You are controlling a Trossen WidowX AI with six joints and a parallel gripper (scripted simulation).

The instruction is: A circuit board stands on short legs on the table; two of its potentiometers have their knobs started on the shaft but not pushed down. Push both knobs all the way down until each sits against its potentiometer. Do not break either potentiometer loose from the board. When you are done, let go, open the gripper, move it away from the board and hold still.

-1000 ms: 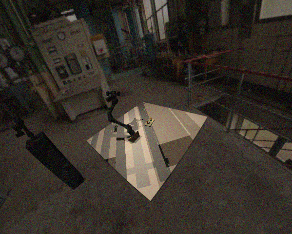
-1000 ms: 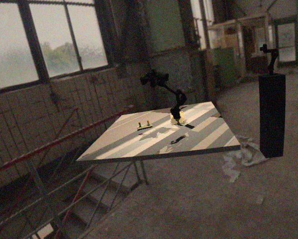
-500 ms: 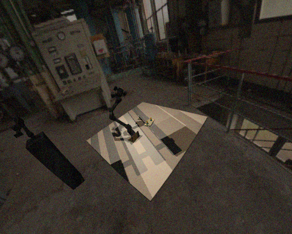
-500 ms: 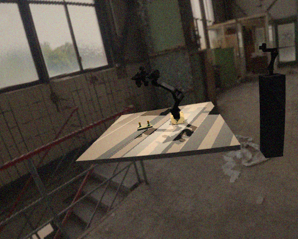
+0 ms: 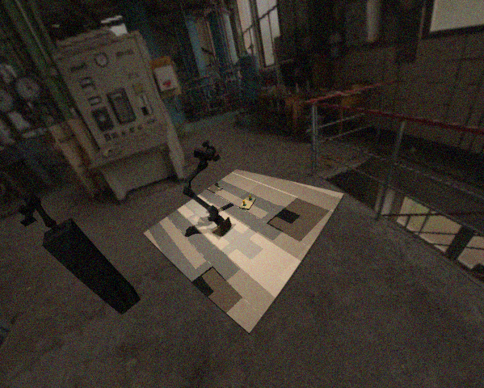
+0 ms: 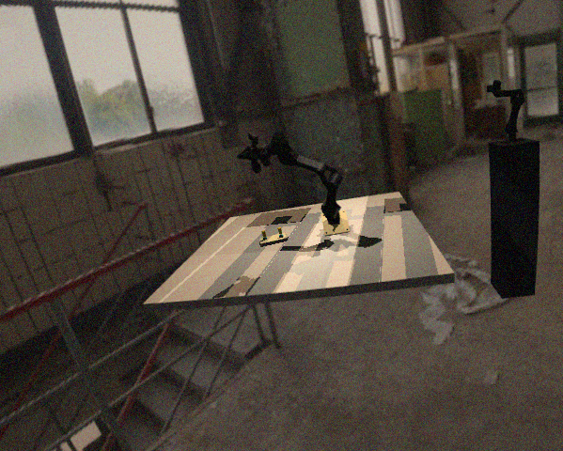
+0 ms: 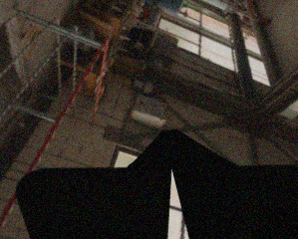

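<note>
Now: the knob 470 mm below my gripper tip, 280 mm to the right of it and 50 mm behind it.
</note>
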